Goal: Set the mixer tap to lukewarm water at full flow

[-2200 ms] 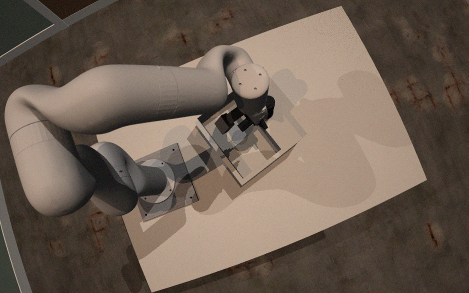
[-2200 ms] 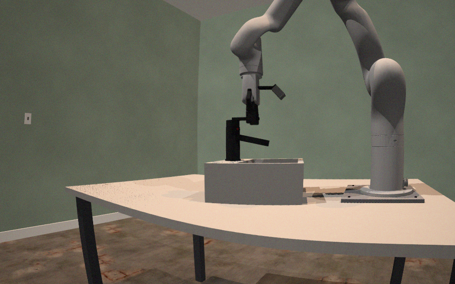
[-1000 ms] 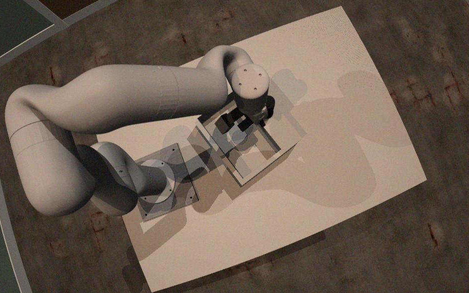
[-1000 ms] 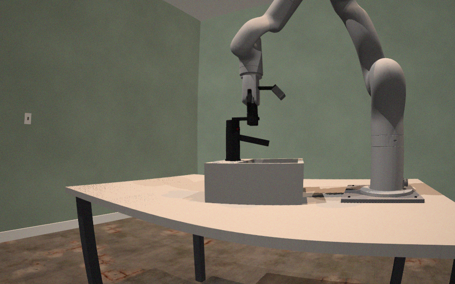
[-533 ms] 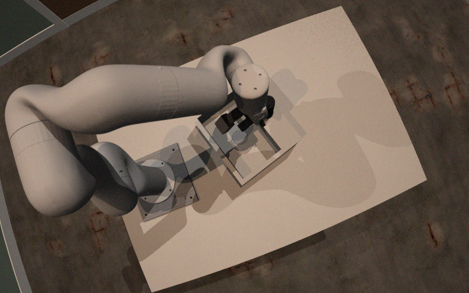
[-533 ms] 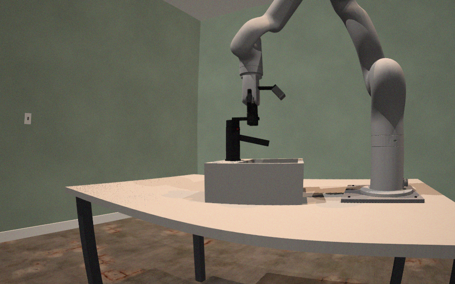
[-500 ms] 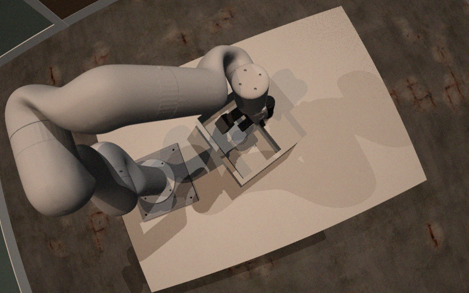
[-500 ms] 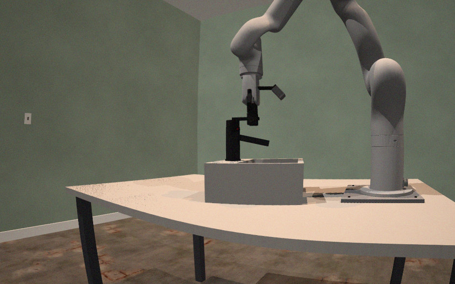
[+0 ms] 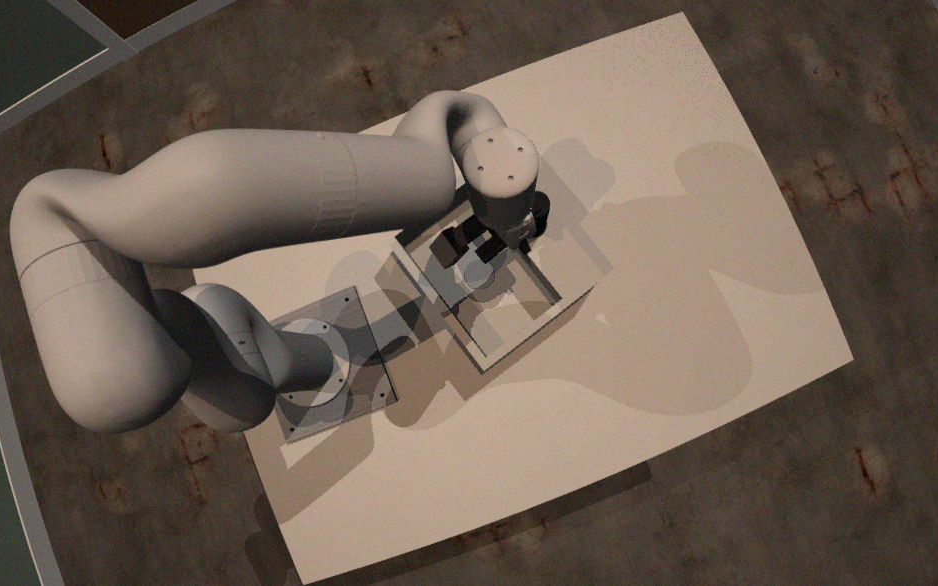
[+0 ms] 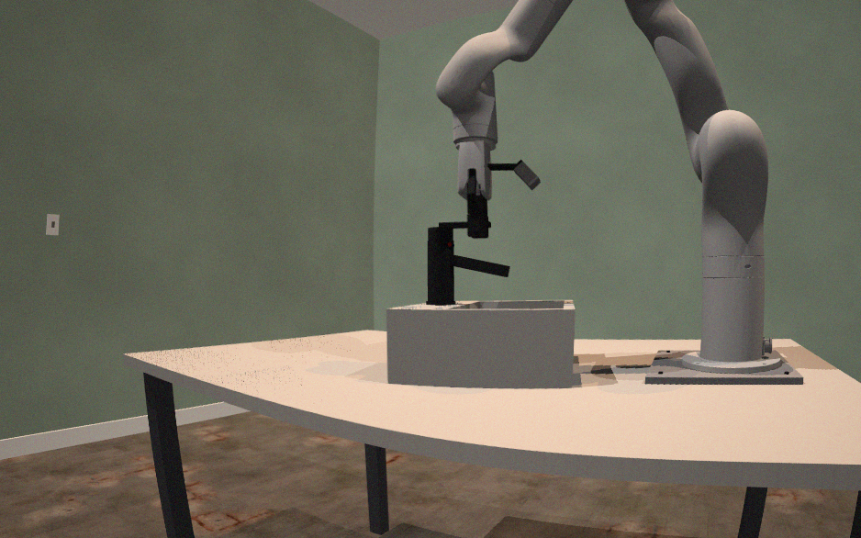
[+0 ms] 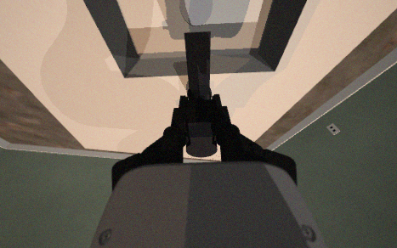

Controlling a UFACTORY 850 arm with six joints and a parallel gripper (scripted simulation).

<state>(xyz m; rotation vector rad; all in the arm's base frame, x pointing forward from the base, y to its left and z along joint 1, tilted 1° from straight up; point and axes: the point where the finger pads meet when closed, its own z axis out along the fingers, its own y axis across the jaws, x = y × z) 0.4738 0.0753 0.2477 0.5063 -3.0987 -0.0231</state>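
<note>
Right now my hand is 20 mm short of the lever and 10 mm to the right of it. Also, from my hand: black mixer tap (40 mm ahead, 10 mm to the left, 40 mm below); grey sink basin (50 mm behind, 20 mm to the right, 220 mm below).
</note>
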